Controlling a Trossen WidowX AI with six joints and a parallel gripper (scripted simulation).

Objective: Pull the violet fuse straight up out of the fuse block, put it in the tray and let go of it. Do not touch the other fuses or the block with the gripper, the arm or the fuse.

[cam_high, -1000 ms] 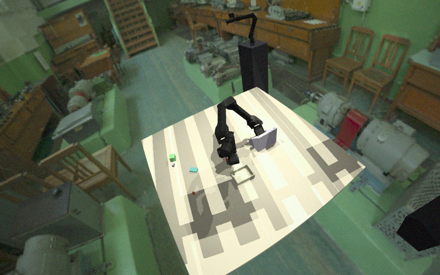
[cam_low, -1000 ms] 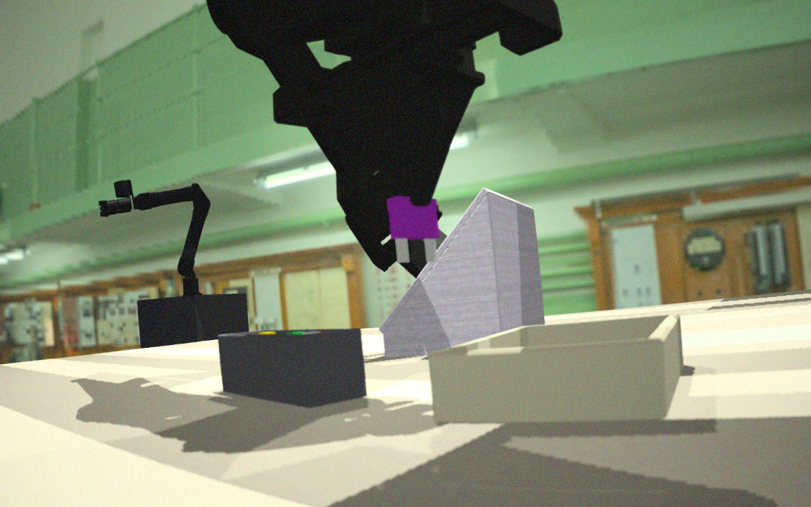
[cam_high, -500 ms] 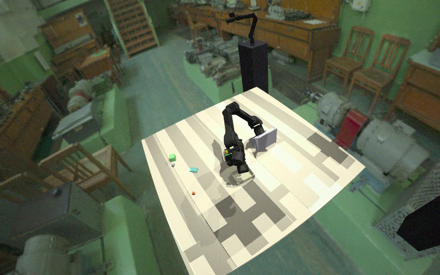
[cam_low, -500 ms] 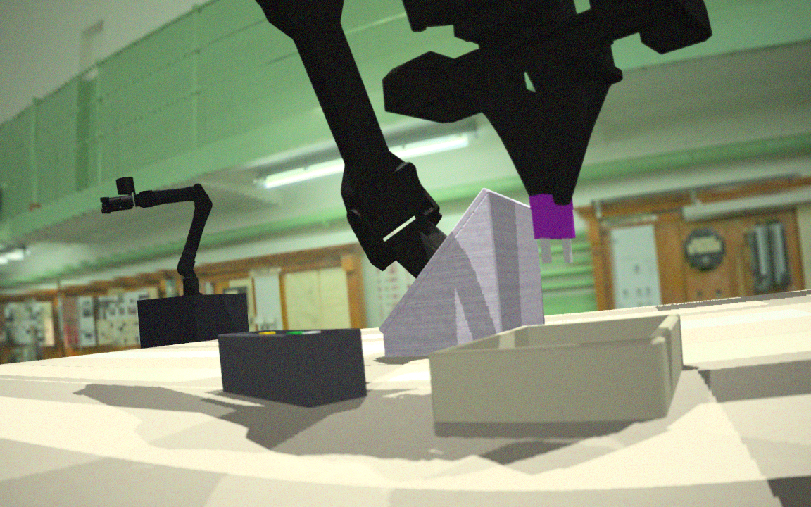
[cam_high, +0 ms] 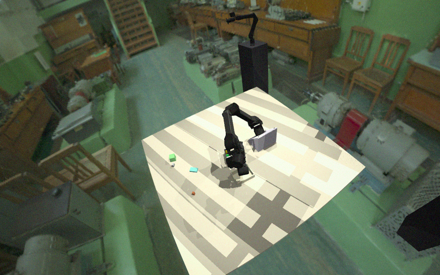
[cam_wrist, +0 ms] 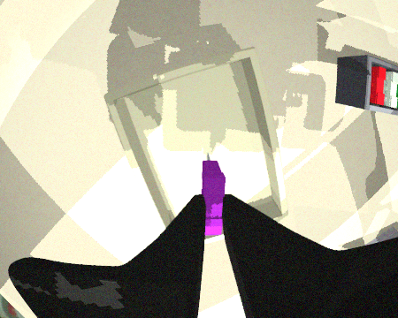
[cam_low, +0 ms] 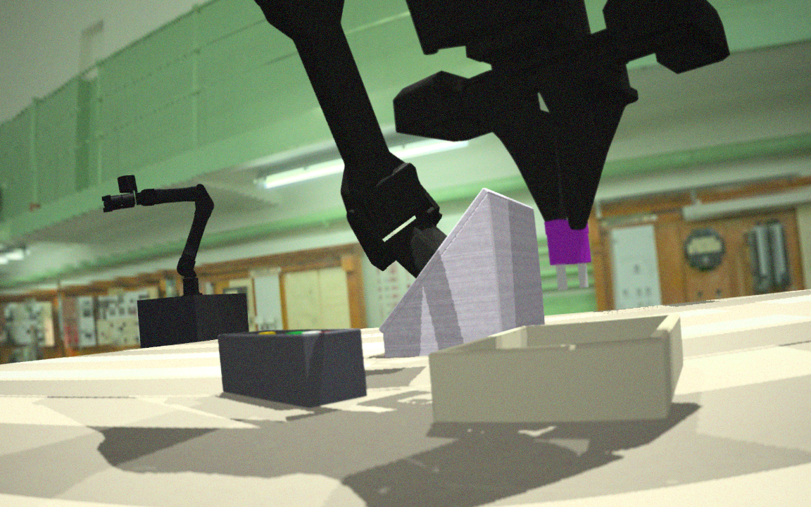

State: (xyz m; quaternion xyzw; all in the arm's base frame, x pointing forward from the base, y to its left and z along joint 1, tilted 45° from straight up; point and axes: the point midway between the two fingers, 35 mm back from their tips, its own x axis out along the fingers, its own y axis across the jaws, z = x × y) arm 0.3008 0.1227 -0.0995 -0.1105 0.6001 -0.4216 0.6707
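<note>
Right now my gripper tip is 8 cm above the beige tray. Also, from my gripper tip: violet fuse: 1 cm below; teal block: 25 cm to the right, 24 cm ahead, 8 cm below; grey bit: 39 cm to the right, 35 cm ahead, 7 cm below.
</note>
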